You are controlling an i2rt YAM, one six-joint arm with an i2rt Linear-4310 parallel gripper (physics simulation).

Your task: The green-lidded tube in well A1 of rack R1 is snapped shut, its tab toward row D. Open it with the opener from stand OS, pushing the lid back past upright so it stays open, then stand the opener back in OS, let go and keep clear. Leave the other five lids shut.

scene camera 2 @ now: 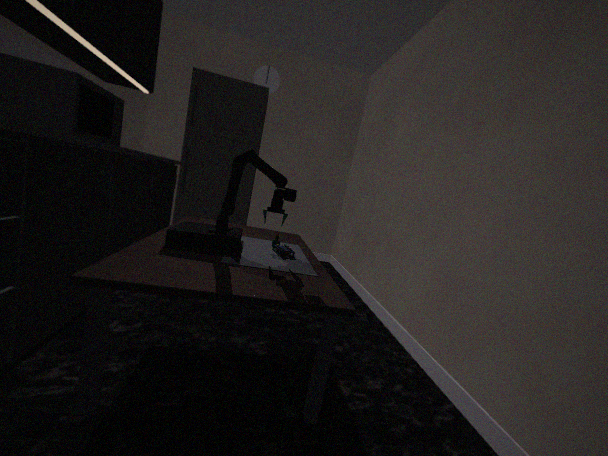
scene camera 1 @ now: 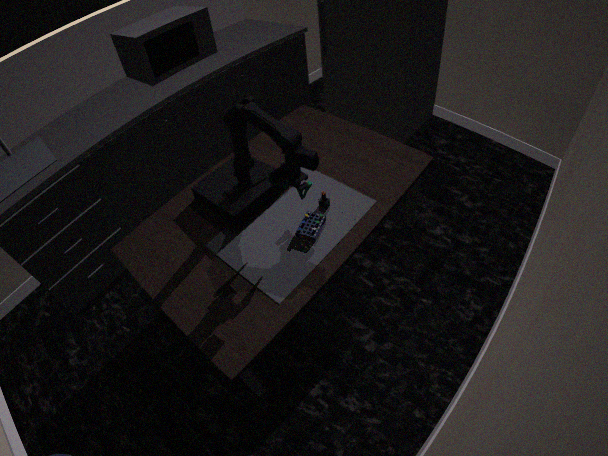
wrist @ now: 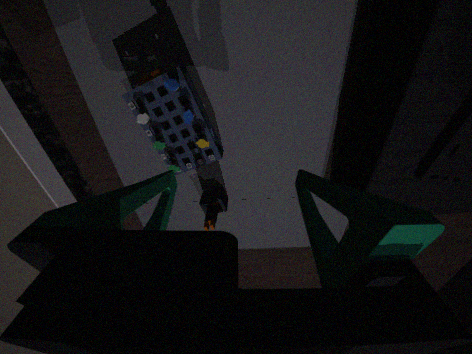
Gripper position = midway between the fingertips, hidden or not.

My gripper (wrist: 236, 176) is open, holding nothing. Also in view: a grey mat (scene camera 1: 267, 253).
The grey mat shows as well in scene camera 2 (scene camera 2: 258, 253) and in the wrist view (wrist: 271, 85).
